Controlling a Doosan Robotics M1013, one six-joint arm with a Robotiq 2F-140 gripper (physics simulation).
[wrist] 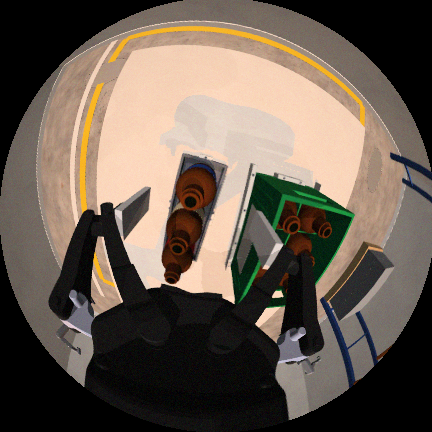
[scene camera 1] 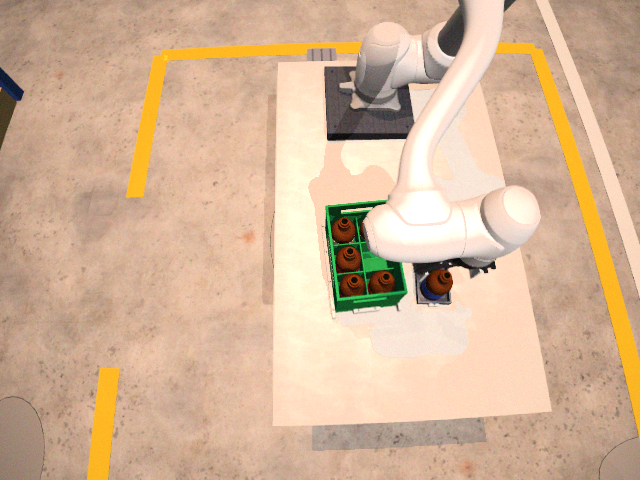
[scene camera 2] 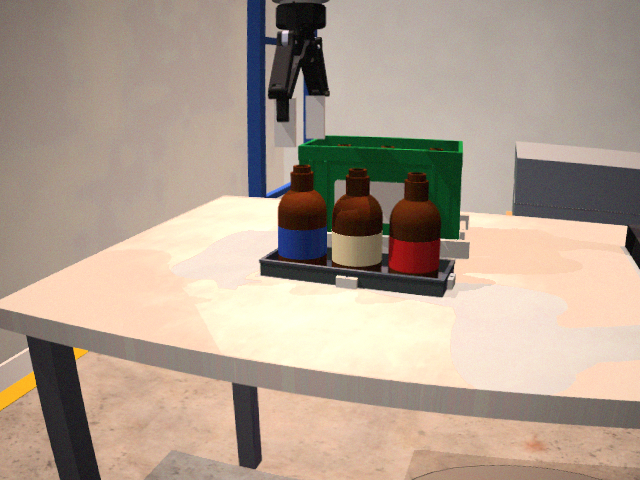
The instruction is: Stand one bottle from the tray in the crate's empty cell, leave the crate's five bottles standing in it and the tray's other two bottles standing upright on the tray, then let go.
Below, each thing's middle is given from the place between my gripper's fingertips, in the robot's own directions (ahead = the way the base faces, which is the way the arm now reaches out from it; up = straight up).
Right now the blue-labelled brown bottle (scene camera 2: 302, 213) is 10 mm behind my hand, 20 mm to the left of it and 110 mm below it.
